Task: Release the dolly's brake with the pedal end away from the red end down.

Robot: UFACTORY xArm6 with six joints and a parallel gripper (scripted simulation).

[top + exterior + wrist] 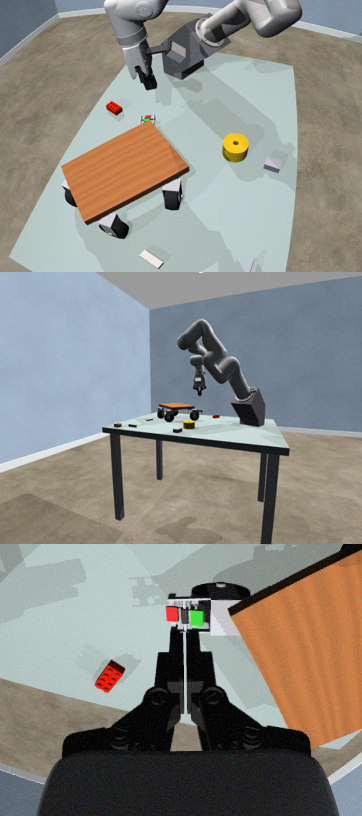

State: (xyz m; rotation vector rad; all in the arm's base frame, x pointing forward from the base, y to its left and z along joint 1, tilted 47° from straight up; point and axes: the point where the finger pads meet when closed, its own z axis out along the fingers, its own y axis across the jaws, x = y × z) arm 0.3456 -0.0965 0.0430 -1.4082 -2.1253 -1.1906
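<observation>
The brake pedal is 150 mm below my hand, 30 mm to the right of it and 10 mm ahead of it. Also, from my hand: yellow ring-shaped cylinder: 250 mm to the left, 210 mm below, 40 mm behind; then red toy brick: 230 mm to the right, 210 mm below, 60 mm behind; then small grey block: 380 mm to the left, 220 mm below, 30 mm behind.
</observation>
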